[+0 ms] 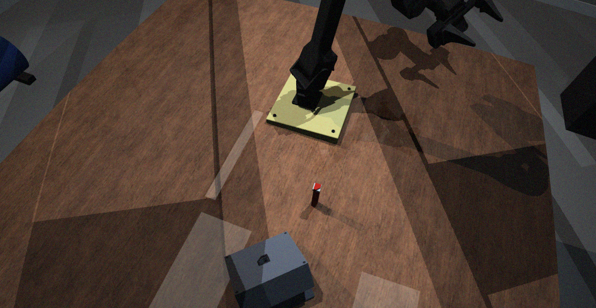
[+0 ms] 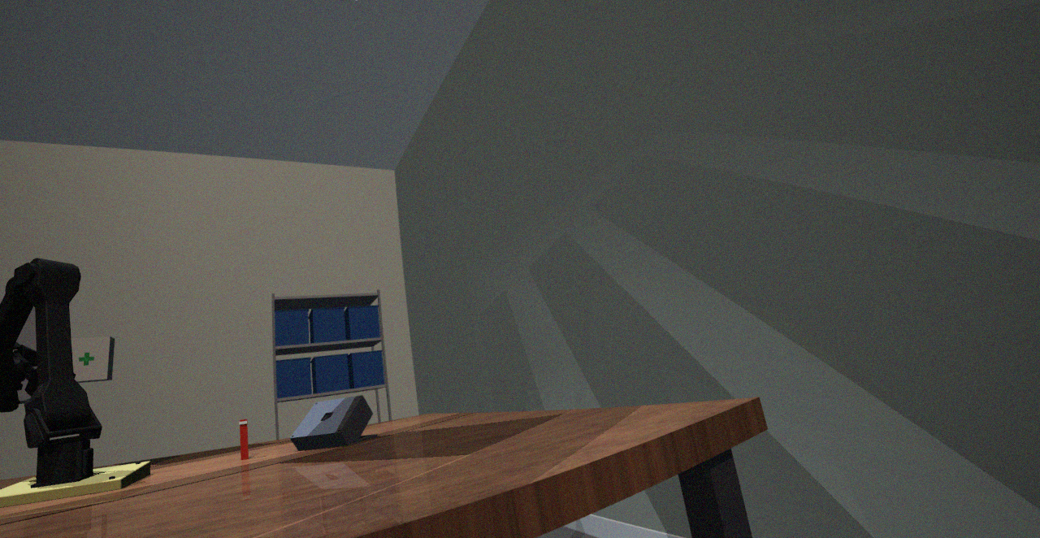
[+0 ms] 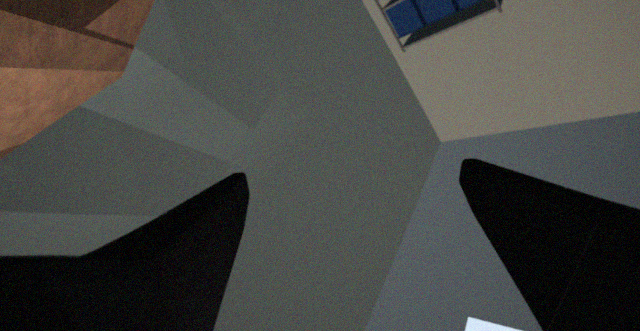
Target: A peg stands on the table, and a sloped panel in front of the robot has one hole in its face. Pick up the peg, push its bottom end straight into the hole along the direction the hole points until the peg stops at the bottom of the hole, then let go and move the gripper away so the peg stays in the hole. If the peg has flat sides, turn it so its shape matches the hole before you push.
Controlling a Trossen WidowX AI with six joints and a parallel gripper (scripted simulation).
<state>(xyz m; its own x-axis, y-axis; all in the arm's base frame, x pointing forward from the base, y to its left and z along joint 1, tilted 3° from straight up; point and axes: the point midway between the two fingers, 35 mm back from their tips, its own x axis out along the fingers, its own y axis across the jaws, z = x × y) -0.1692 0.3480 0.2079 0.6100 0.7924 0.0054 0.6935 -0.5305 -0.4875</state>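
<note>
Now: gripper tip 410 mm short of the red peg, 250 mm to the left of it and 190 mm above it. From my gripper tip the other things lie so: grey sloped panel (590 mm ahead, 280 mm to the right, 210 mm below).
</note>
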